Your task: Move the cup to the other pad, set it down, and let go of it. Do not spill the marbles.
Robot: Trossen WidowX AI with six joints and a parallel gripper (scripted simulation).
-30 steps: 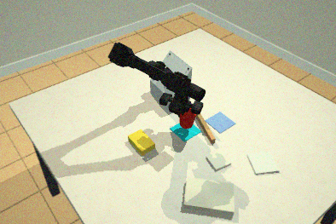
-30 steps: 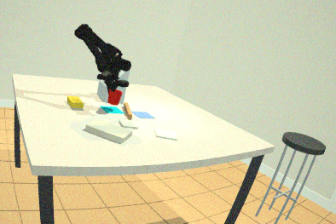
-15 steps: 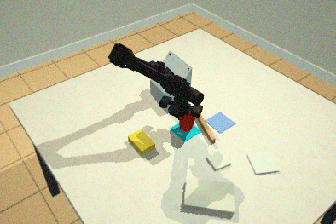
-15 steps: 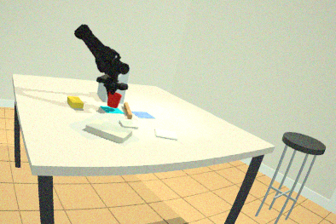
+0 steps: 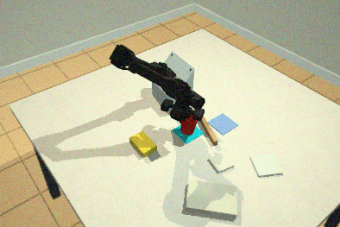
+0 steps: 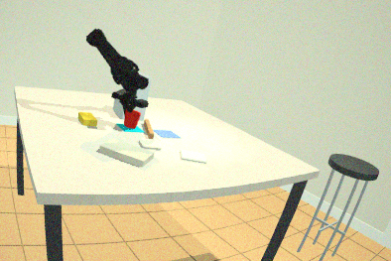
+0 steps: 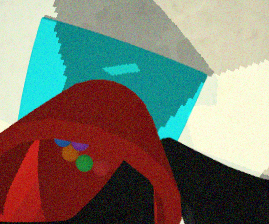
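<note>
Right now my gripper tip is 5 cm above the teal pad, 2 cm to the right of it and 2 cm short of it. Also, from my gripper tip: red cup (2 cm to the left, 2 cm ahead); then yellow block (20 cm to the right, 3 cm below, 1 cm behind); then wooden stick (10 cm to the left, 5 cm ahead, 4 cm below).
</note>
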